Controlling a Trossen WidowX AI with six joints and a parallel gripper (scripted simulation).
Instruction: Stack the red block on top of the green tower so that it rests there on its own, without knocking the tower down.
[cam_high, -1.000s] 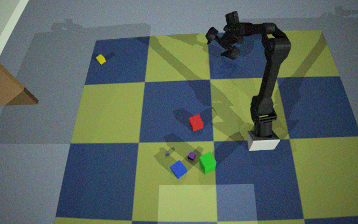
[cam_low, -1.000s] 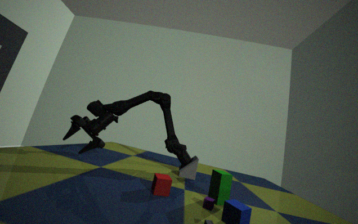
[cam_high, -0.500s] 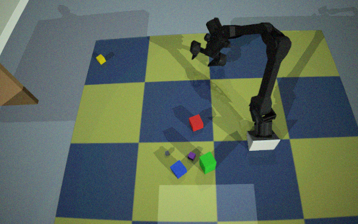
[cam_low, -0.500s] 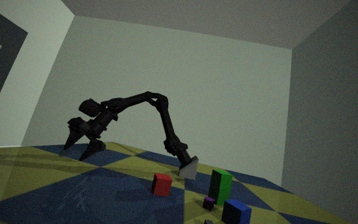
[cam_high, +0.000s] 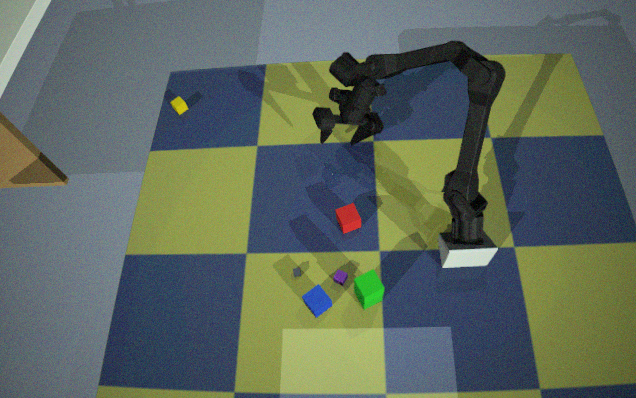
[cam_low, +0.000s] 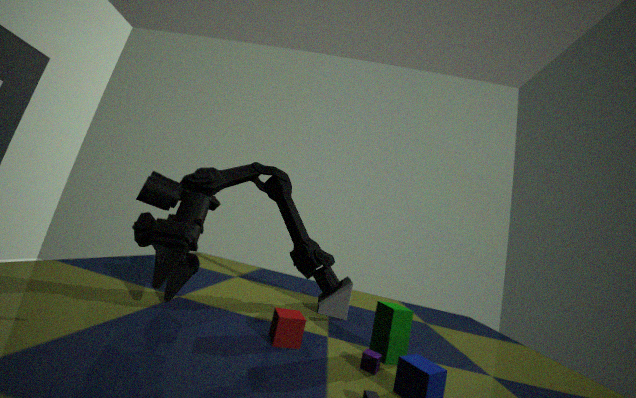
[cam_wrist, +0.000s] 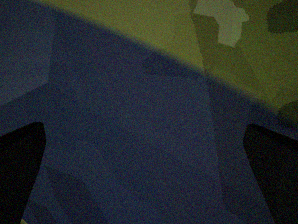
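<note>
My gripper tip is now 60 mm past the red block, 220 mm to the right of it and 10 mm above it. Also, from my gripper tip: small purple block 60 mm behind, 360 mm to the left, 20 mm below; then small grey block 40 mm ahead, 360 mm to the left, 20 mm below; then blue block 20 mm behind, 430 mm to the left, 10 mm below.
</note>
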